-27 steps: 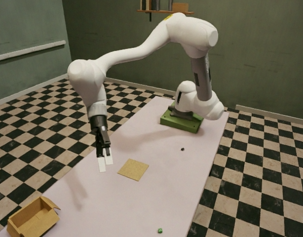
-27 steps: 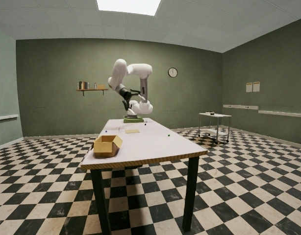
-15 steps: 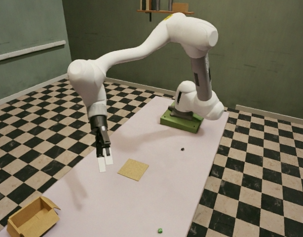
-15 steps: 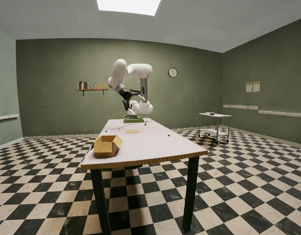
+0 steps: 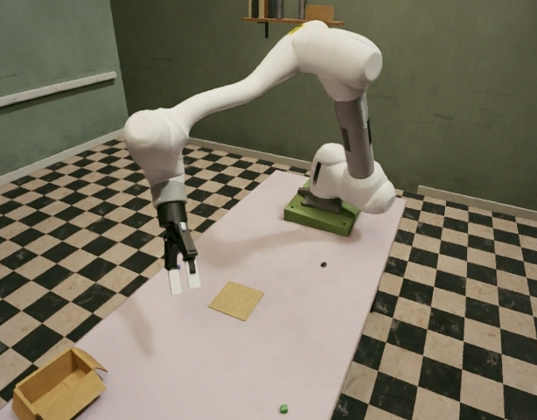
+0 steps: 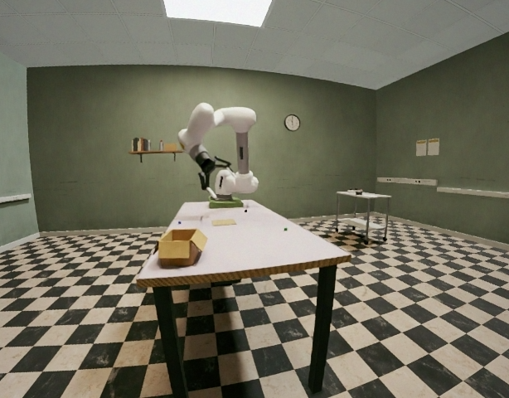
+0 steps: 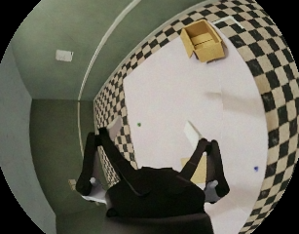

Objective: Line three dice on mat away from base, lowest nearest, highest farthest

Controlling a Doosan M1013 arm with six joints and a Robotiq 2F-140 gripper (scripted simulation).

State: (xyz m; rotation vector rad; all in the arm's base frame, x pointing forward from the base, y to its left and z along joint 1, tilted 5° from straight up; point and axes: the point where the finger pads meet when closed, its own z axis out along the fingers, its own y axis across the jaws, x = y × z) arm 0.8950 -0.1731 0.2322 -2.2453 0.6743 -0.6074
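Right now the blue die is 28 cm behind my hand, 24 cm to the right of it and 23 cm below it. Also, from my hand: green die 30 cm to the left, 23 cm below, 8 cm ahead; then cardboard box 27 cm ahead, 22 cm to the right, 19 cm below; then yellow mat 24 cm below, 22 cm behind, 3 cm to the left.
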